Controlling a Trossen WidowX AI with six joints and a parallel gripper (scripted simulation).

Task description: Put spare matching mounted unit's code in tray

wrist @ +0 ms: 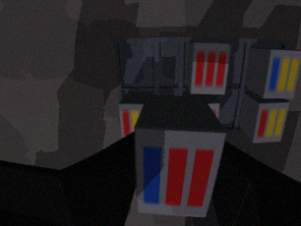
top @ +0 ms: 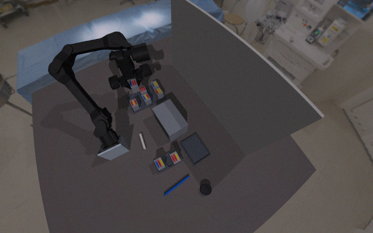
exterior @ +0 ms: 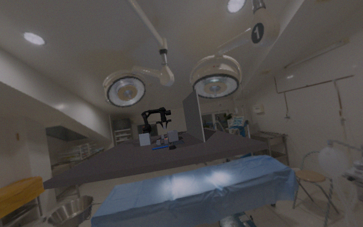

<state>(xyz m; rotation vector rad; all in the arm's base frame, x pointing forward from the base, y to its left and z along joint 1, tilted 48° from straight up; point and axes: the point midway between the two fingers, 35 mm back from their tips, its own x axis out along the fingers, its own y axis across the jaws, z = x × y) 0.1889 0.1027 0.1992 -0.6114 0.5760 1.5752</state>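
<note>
My gripper tip is 37 cm to the left of the flat grey tray, 16 cm short of it and 12 cm above it. Also, from my gripper tip: mounted unit: 19 cm to the right, 10 cm ahead, 7 cm below; then spare block: 2 cm above; then tall grey panel: 33 cm ahead, 17 cm to the right, 10 cm above.
</note>
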